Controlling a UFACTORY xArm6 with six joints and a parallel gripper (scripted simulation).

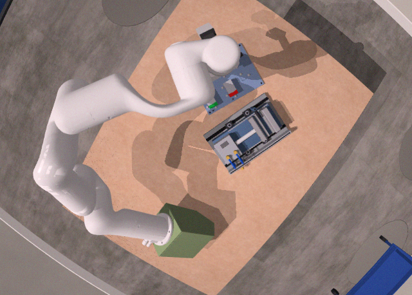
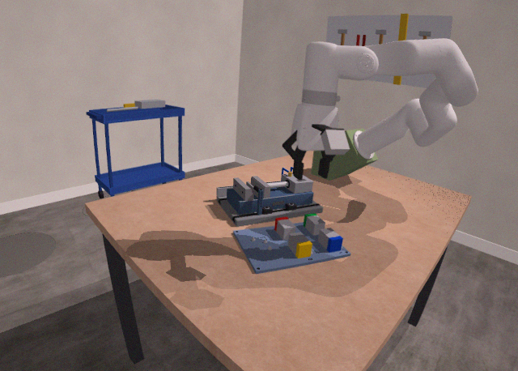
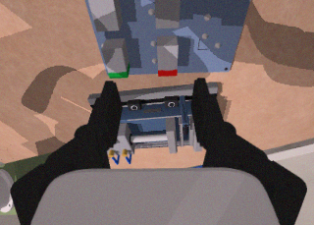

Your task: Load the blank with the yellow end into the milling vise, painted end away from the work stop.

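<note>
My gripper is now 2 cm short of the yellow-ended blank, 1 cm to the right of it and 19 cm above it. Also, from my hand: red-ended blank (2 cm behind, 7 cm to the right, 19 cm below); blue-ended blank (6 cm behind, 5 cm to the left, 19 cm below); green-ended blank (10 cm behind, 3 cm to the right, 19 cm below).
</note>
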